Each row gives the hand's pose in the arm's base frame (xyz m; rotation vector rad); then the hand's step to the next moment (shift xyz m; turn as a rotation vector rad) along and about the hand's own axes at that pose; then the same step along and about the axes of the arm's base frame.
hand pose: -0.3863 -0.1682 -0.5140 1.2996 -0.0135 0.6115
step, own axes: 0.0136 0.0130 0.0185 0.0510 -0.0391 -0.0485
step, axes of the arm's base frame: 0.0119 -0.0093 0.0217 0.0440 0.0596 -0.0315
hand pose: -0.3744 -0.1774 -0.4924 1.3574 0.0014 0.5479
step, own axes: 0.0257 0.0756 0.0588 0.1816 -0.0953 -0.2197
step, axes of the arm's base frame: 0.0127 -0.0365 0.0913 0.1259 0.2600 -0.0827
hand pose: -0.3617 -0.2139 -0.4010 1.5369 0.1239 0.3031
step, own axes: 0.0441 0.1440 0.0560 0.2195 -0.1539 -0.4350
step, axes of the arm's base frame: 0.0405 -0.0412 0.1499 0.1114 0.4772 -0.1447
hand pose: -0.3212 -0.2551 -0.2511 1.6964 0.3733 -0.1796
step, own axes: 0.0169 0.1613 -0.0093 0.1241 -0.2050 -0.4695
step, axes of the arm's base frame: 0.0706 -0.0080 0.1461 0.0014 0.5037 -0.1554
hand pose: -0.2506 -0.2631 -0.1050 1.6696 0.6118 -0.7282
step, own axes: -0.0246 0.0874 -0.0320 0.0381 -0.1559 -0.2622
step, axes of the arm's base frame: 0.0517 0.0128 0.0802 -0.0503 0.2894 -0.0907
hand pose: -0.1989 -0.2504 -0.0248 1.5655 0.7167 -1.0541
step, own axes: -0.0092 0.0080 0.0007 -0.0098 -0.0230 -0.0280
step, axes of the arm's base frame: 0.0028 -0.0020 0.0117 -0.0168 0.0336 0.0000
